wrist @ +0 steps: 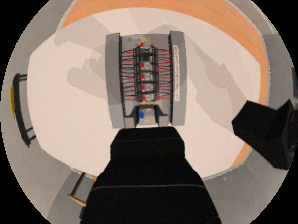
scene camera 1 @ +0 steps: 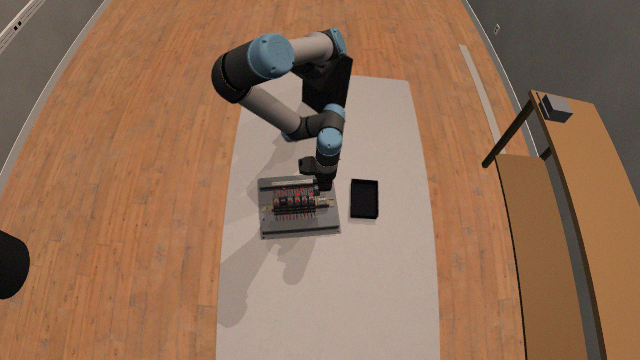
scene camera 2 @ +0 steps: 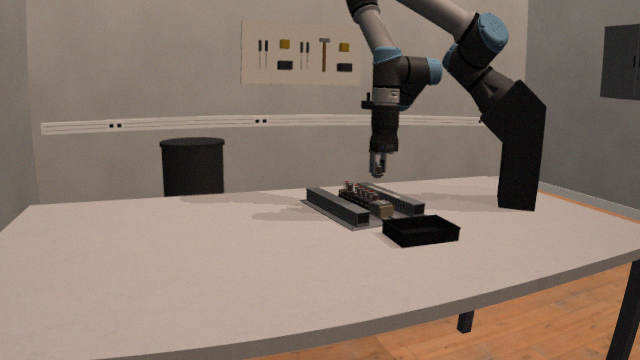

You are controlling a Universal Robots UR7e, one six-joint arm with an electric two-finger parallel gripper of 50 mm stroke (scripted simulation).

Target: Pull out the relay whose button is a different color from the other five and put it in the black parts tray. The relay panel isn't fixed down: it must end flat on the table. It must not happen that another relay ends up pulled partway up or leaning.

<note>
I see my gripper (scene camera 2: pixel 377 172), a black parts tray (scene camera 2: pixel 423 230) and a grey relay panel (scene camera 1: pixel 322 219).
The black parts tray is seen too in scene camera 1 (scene camera 1: pixel 365 192). The grey relay panel also shows in the wrist view (wrist: pixel 175 107) and in scene camera 2 (scene camera 2: pixel 352 213). My gripper is seen too in the wrist view (wrist: pixel 146 110).
</note>
